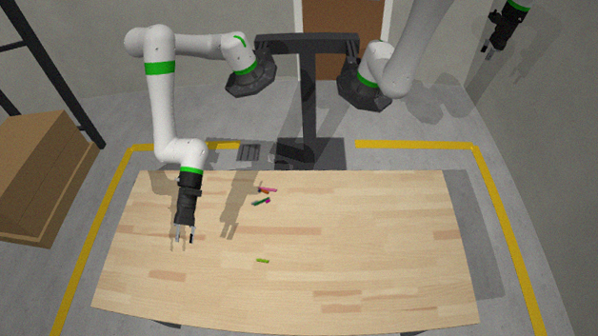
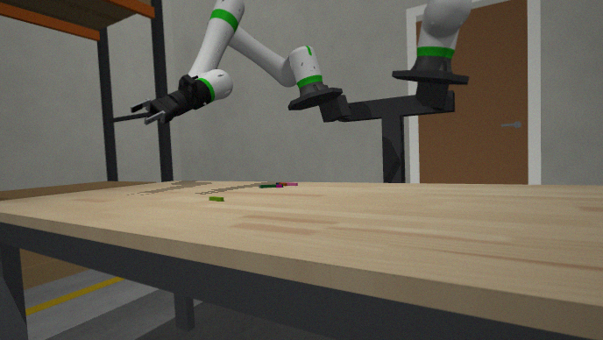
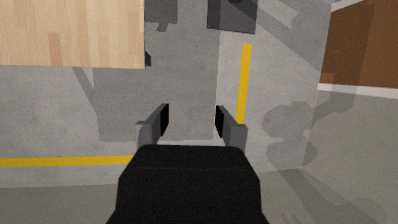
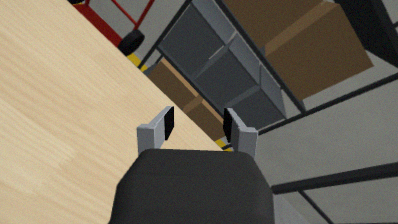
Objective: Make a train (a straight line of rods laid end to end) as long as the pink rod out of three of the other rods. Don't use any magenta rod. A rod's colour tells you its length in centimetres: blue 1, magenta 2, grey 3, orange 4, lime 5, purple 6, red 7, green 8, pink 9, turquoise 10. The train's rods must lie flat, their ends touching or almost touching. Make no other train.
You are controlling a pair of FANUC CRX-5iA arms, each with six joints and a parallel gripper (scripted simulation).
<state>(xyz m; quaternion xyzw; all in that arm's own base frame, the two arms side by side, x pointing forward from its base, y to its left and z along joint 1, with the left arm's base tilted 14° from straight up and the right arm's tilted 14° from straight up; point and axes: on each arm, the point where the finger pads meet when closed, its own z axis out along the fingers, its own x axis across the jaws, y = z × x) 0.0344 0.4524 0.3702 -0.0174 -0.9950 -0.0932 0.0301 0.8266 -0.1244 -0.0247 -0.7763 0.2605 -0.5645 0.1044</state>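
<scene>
Now: the orange rod 430 mm behind my right hand, 250 mm below it and 150 mm to the left of it. Round my right hand: green rod: 370 mm behind, 250 mm below, 150 mm to the left; lime rod: 250 mm below, 240 mm to the left, 80 mm behind; grey rod: 350 mm behind, 250 mm below, 120 mm to the left.
</scene>
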